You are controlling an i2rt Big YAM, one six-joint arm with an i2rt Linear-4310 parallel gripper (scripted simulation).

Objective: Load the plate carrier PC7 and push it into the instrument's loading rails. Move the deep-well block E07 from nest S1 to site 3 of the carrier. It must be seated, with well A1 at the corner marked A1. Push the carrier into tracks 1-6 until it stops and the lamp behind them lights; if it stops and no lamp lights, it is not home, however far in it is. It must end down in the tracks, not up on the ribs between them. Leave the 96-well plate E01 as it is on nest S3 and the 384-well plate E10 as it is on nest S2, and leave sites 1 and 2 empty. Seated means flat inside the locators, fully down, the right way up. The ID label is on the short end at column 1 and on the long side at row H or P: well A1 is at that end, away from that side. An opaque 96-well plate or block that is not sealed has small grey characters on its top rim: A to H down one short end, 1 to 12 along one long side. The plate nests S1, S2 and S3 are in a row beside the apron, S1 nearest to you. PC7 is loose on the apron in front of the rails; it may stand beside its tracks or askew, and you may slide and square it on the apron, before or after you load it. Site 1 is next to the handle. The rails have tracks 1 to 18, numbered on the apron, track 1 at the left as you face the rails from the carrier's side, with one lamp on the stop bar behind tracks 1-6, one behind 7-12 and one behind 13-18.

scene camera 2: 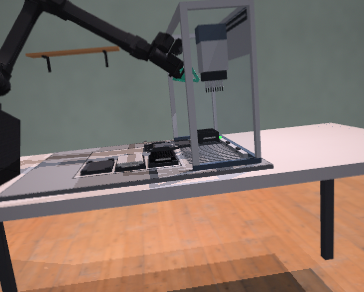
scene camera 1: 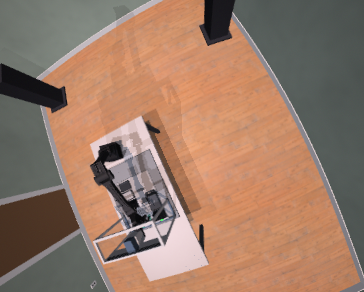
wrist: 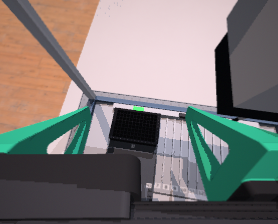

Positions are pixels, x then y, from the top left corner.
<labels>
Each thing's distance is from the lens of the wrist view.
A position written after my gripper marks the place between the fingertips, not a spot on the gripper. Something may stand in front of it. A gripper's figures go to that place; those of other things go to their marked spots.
my gripper (wrist: 138,111): 13 cm
black deep-well block E07 (wrist: 141,127): 36 cm
</labels>
